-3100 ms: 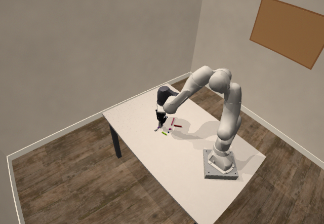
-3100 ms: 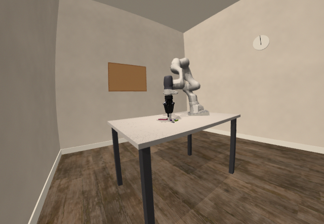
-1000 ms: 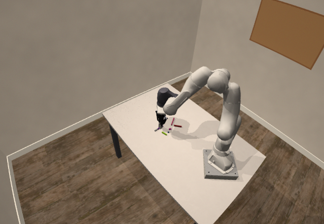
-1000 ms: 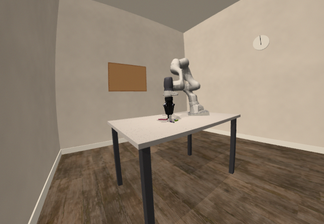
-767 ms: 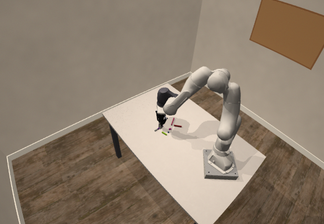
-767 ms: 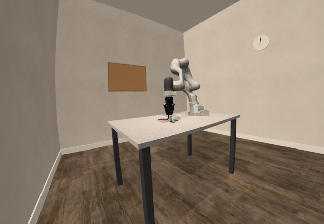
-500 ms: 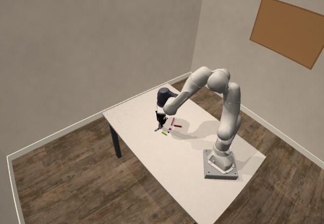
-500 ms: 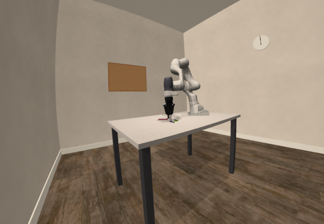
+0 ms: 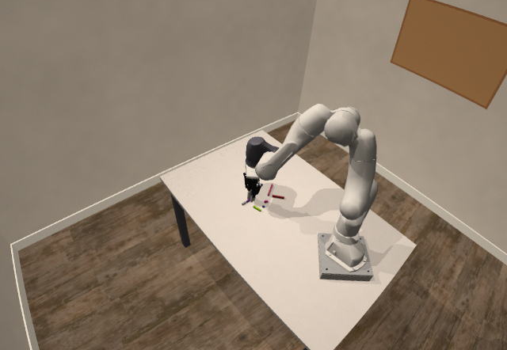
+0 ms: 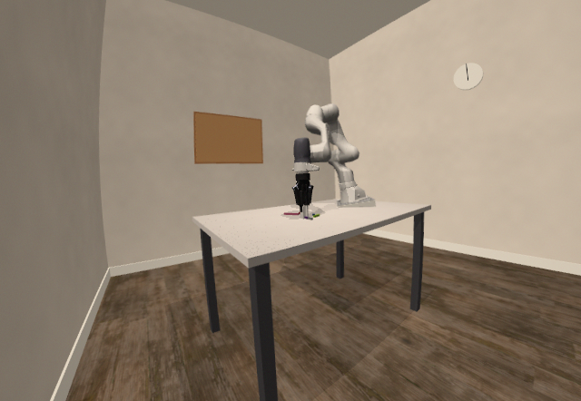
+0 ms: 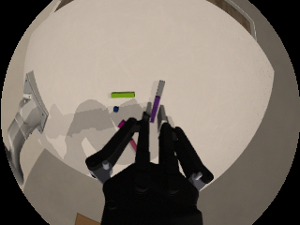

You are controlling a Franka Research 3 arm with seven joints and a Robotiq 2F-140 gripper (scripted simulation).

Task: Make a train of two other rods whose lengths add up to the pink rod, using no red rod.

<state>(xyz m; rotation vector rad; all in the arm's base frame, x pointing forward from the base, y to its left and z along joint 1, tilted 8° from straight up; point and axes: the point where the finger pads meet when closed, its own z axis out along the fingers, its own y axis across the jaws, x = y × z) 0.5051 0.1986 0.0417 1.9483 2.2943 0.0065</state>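
My gripper is now 3 cm above the purple rod. The rest, counted from my hand: small blue rod (8 cm behind, 3 cm to the right, 3 cm below); then lime rod (7 cm behind, 3 cm below, 1 cm to the left); then grey rod (5 cm to the left, 3 cm below, 1 cm behind).
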